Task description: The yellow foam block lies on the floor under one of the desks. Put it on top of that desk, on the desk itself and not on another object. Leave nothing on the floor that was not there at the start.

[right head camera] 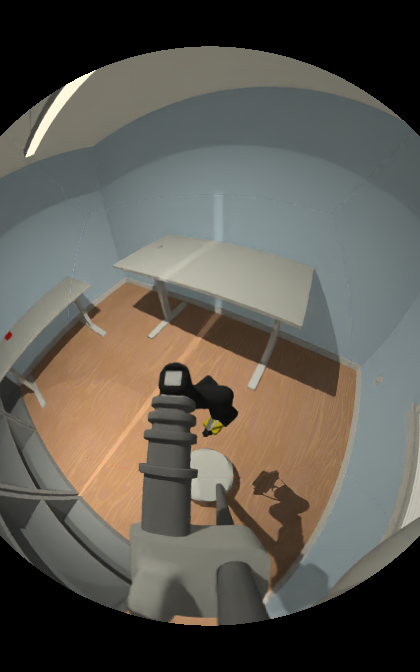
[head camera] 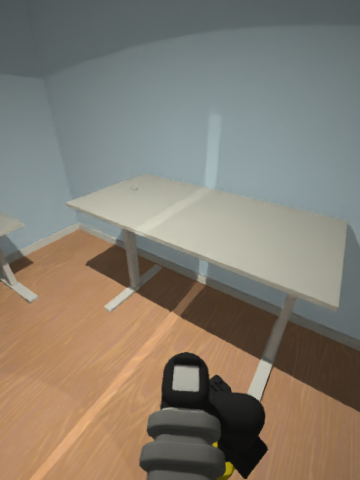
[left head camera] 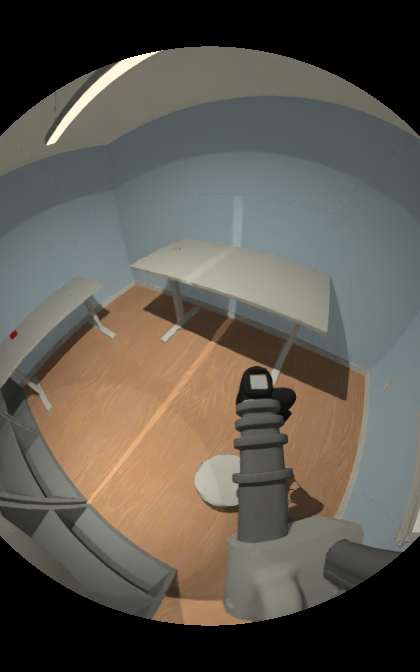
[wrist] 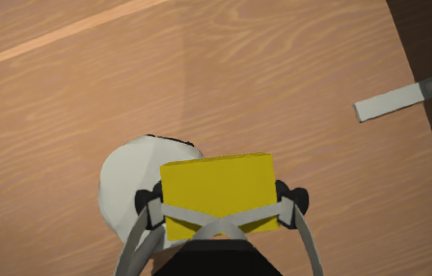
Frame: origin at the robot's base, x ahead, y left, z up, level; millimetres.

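Seen in the pictures: gripper, between the fingertips: [wrist: 221, 195].
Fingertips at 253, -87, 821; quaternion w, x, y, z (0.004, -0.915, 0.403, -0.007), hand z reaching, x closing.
A point is followed by its place in that frame, as x, y, z.
The yellow foam block [head camera: 227, 471] @[241, -96, 862] [right head camera: 214, 426] [wrist: 220, 187] @[264, -76, 862] is between the fingertips of my gripper [right head camera: 212, 428] [wrist: 221, 195] @[253, -87, 821], which is shut on it. The block hangs in the air above the floor and partly above my round white base in the wrist view. In the head view the wrist hides most of it, and in the left head view it does not show. The large pale desk [head camera: 240, 230] @[1157, -249, 923] [left head camera: 260, 280] [right head camera: 240, 275] stands ahead against the wall, beyond the gripper. A tiny pale thing [head camera: 134, 188] @[1672, 420, 938] [left head camera: 178, 249] [right head camera: 160, 246] lies near its far left corner.
My white base [left head camera: 215, 480] [right head camera: 212, 475] [wrist: 130, 185] @[-26, 78, 187] is on the floor below the arm. A second desk [left head camera: 50, 312] [right head camera: 45, 310] with a red object [left head camera: 13, 334] [right head camera: 8, 335] stands at the left. Grey shelving [left head camera: 45, 501] [right head camera: 40, 491] is at the lower left. A desk foot [head camera: 260, 380] @[879, -475, -2] [right head camera: 257, 376] [wrist: 387, 102] @[872, -466, -2] reaches out towards me.
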